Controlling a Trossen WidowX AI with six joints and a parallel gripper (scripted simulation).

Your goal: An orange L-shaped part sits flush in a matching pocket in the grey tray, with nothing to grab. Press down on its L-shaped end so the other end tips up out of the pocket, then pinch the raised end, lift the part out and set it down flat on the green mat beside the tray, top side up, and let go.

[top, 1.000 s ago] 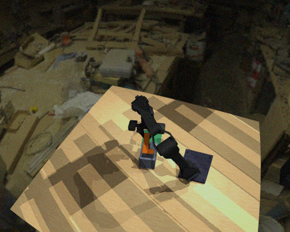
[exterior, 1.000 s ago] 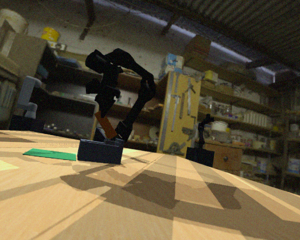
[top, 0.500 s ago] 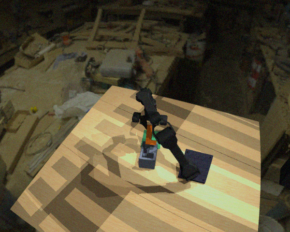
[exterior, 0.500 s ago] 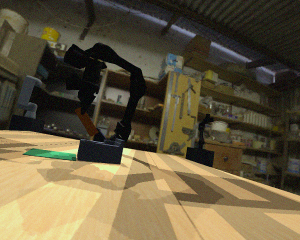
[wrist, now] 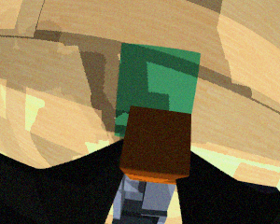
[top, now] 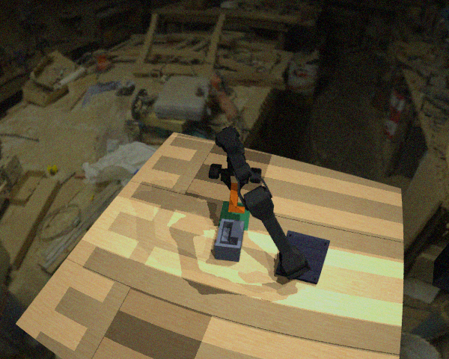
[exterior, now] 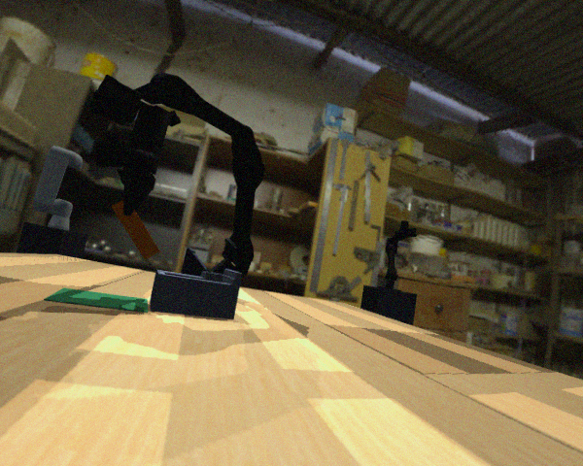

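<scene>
My gripper tip is 17 cm above the green mat and 1 cm to the left of it. Also, from my gripper tip: orange L-shaped part 3 cm below, 2 cm to the left, 2 cm behind.
</scene>
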